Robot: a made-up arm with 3 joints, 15 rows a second.
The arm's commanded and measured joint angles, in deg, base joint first. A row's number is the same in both.
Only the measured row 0 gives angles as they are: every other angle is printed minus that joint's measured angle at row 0.
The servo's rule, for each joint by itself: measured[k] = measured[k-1] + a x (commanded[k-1-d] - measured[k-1]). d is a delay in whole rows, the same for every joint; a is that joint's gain. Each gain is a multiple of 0.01, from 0.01 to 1. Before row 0 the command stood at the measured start. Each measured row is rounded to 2 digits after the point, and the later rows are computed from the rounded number. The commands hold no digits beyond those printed.
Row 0, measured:
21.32, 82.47, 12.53
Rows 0 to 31, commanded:
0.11, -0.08, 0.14
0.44, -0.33, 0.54
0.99, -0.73, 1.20
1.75, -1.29, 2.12
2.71, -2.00, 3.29
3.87, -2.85, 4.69
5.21, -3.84, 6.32
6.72, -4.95, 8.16
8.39, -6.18, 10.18
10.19, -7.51, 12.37
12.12, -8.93, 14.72
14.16, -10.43, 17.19
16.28, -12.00, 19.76
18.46, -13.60, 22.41
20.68, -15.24, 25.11
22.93, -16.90, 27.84
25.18, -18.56, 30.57
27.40, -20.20, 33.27
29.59, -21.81, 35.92
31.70, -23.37, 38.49
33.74, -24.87, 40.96
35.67, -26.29, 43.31
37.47, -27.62, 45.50
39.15, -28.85, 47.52
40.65, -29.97, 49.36
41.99, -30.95, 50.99
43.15, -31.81, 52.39
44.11, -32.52, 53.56
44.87, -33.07, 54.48
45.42, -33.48, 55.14
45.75, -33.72, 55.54
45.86, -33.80, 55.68
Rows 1 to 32, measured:
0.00, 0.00, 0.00
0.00, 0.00, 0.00
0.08, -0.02, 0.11
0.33, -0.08, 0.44
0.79, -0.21, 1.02
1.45, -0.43, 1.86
2.32, -0.74, 2.95
3.39, -1.16, 4.27
4.65, -1.70, 5.83
6.08, -2.35, 7.60
7.67, -3.12, 9.56
9.41, -4.00, 11.70
11.28, -4.99, 14.00
13.27, -6.08, 16.42
15.35, -7.26, 18.96
17.50, -8.53, 21.58
19.69, -9.87, 24.26
21.93, -11.28, 26.98
24.17, -12.74, 29.71
26.40, -14.23, 32.42
28.60, -15.75, 35.08
30.74, -17.27, 37.67
32.81, -18.79, 40.17
34.78, -20.29, 42.56
36.64, -21.76, 44.79
38.37, -23.18, 46.86
39.94, -24.54, 48.76
41.35, -25.82, 50.45
42.59, -27.02, 51.92
43.64, -28.12, 53.17
44.49, -29.11, 54.17
45.13, -29.98, 54.91
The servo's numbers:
d 2
a 0.69 0.20 0.76

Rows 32 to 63, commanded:
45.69, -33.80, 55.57
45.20, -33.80, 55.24
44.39, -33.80, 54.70
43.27, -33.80, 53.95
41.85, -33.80, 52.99
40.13, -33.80, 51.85
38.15, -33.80, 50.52
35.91, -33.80, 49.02
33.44, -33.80, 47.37
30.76, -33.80, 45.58
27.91, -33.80, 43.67
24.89, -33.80, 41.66
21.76, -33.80, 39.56
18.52, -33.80, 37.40
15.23, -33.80, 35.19
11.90, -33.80, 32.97
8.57, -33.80, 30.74
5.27, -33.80, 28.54
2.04, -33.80, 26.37
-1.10, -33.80, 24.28
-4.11, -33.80, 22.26
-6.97, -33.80, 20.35
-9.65, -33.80, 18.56
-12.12, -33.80, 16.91
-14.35, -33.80, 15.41
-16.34, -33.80, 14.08
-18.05, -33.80, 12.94
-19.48, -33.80, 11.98
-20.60, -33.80, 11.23
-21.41, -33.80, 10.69
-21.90, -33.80, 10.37
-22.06, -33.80, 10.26
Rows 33 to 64, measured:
45.56, -30.73, 55.39
45.77, -31.34, 55.61
45.71, -31.83, 55.58
45.36, -32.22, 55.32
44.69, -32.54, 54.85
43.71, -32.79, 54.17
42.43, -32.99, 53.27
40.84, -33.15, 52.19
38.98, -33.28, 50.92
36.86, -33.38, 49.48
34.50, -33.46, 47.88
31.92, -33.53, 46.13
29.15, -33.58, 44.26
26.21, -33.62, 42.28
23.14, -33.66, 40.21
19.95, -33.69, 38.07
16.69, -33.71, 35.88
13.38, -33.73, 33.67
10.06, -33.74, 31.44
6.75, -33.75, 29.24
3.50, -33.76, 27.06
0.33, -33.77, 24.95
-2.73, -33.78, 22.91
-5.66, -33.78, 20.96
-8.41, -33.78, 19.14
-10.97, -33.78, 17.45
-13.30, -33.78, 15.90
-15.40, -33.78, 14.52
-17.23, -33.78, 13.32
-18.78, -33.78, 12.30
-20.04, -33.78, 11.49
-20.99, -33.78, 10.88

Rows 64 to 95, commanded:
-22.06, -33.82, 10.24
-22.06, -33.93, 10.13
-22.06, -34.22, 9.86
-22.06, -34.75, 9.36
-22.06, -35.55, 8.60
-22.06, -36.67, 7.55
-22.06, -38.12, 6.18
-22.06, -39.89, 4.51
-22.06, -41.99, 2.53
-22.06, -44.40, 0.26
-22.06, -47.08, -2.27
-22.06, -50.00, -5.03
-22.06, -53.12, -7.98
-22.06, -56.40, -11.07
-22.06, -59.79, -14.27
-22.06, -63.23, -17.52
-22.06, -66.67, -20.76
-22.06, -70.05, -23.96
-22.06, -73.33, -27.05
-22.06, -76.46, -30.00
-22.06, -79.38, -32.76
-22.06, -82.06, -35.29
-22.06, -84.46, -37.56
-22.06, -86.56, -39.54
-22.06, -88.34, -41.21
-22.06, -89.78, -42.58
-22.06, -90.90, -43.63
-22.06, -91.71, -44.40
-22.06, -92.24, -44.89
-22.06, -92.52, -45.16
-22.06, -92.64, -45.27
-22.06, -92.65, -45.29
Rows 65 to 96, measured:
-21.62, -33.78, 10.49
-21.92, -33.78, 10.32
-22.02, -33.79, 10.26
-22.05, -33.82, 10.16
-22.06, -33.90, 9.93
-22.06, -34.07, 9.50
-22.06, -34.37, 8.82
-22.06, -34.83, 7.85
-22.06, -35.49, 6.58
-22.06, -36.37, 5.01
-22.06, -37.49, 3.13
-22.06, -38.87, 0.95
-22.06, -40.51, -1.50
-22.06, -42.41, -4.18
-22.06, -44.55, -7.07
-22.06, -46.92, -10.11
-22.06, -49.49, -13.27
-22.06, -52.24, -16.50
-22.06, -55.13, -19.74
-22.06, -58.11, -22.95
-22.06, -61.15, -26.07
-22.06, -64.21, -29.06
-22.06, -67.24, -31.87
-22.06, -70.20, -34.47
-22.06, -73.05, -36.82
-22.06, -75.75, -38.89
-22.06, -78.27, -40.65
-22.06, -80.57, -42.12
-22.06, -82.64, -43.27
-22.06, -84.45, -44.13
-22.06, -86.01, -44.71
-22.06, -87.31, -45.05

